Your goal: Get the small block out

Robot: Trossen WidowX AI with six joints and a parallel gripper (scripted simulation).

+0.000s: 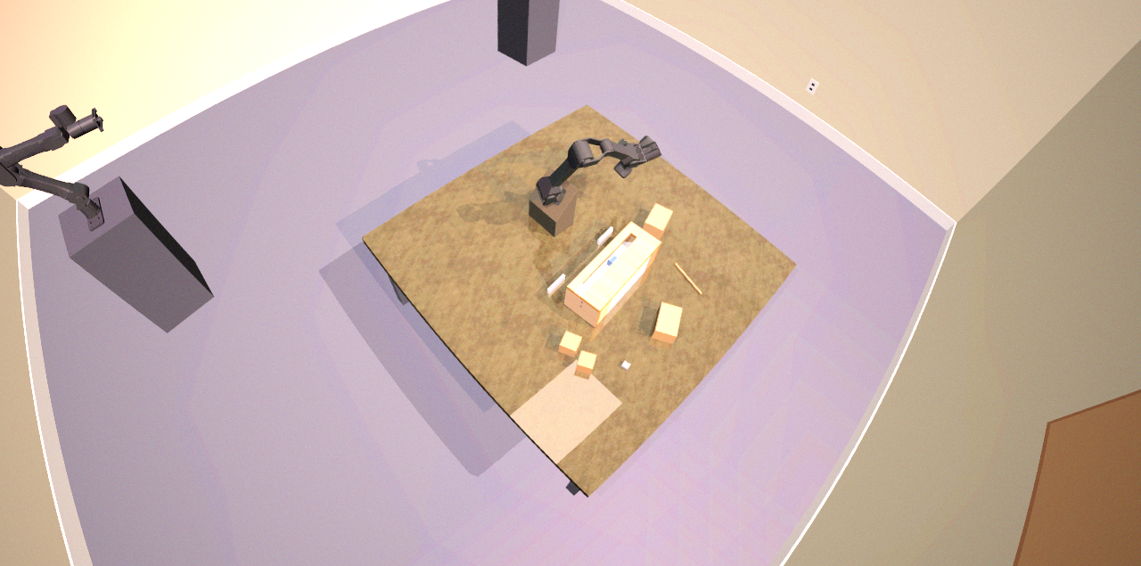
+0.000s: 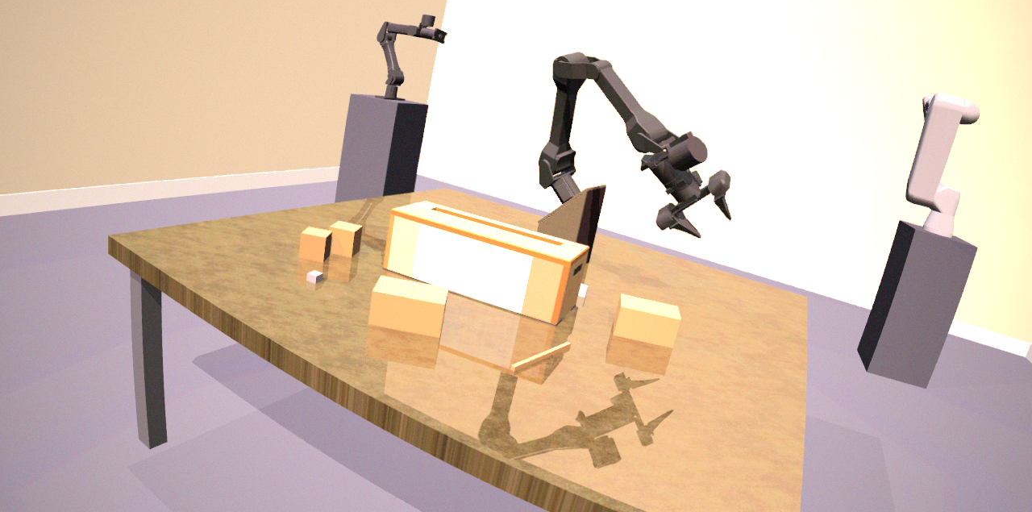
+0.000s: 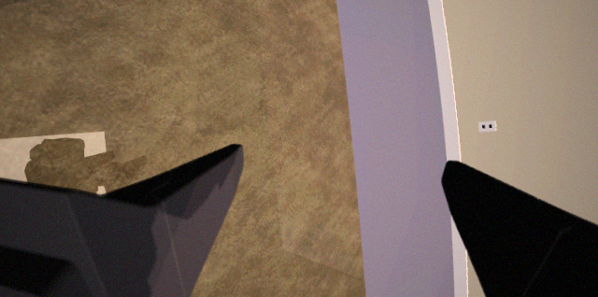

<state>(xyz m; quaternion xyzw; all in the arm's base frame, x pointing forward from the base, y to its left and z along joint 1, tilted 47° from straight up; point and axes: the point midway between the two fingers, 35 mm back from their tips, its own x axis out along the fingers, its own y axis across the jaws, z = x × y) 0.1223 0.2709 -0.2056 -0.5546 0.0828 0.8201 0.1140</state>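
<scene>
Now: gripper tip 20 cm short of the clear-fronted box, 42 cm to the left of it and 14 cm above it. Also, from my gripper tip: light-blue block 21 cm ahead, 40 cm to the right, 12 cm below; thin wooden stick 45 cm ahead, 20 cm to the right, 20 cm below.
</scene>
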